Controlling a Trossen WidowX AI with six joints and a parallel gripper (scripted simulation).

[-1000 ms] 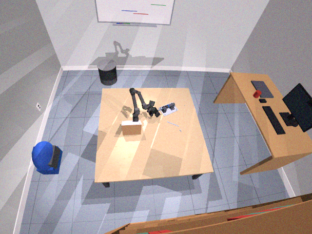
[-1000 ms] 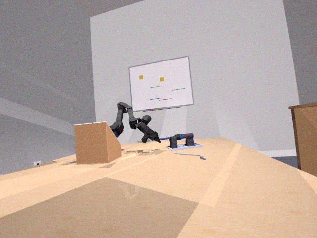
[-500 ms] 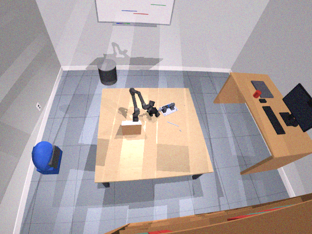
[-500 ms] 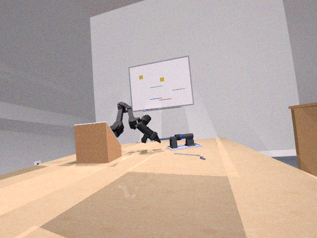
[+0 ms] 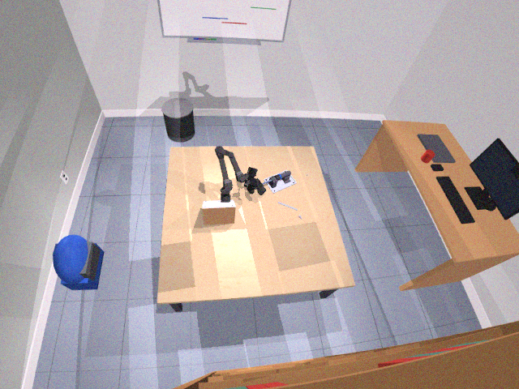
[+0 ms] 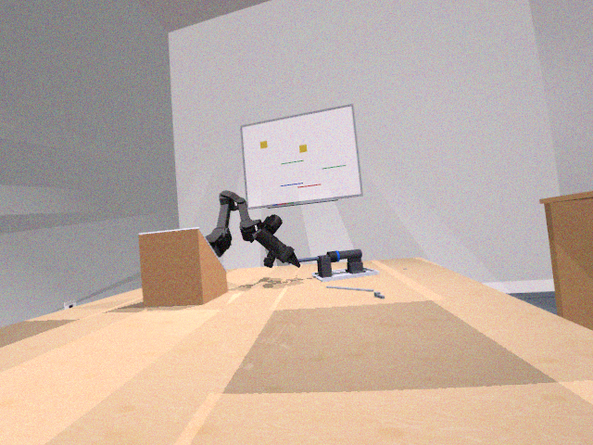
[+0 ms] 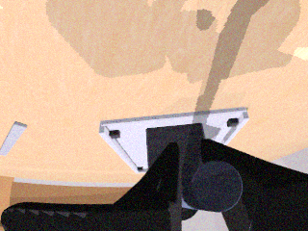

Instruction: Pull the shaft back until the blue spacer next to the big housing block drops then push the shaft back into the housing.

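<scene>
The dark shaft lies 5 cm ahead of my gripper tip, 3 cm to the left of it and 2 cm above it. Round my gripper tip: small piece (29 cm ahead, 24 cm to the right, 5 cm below); blue spacer (14 cm ahead, 8 cm to the left, 2 cm above).
</scene>
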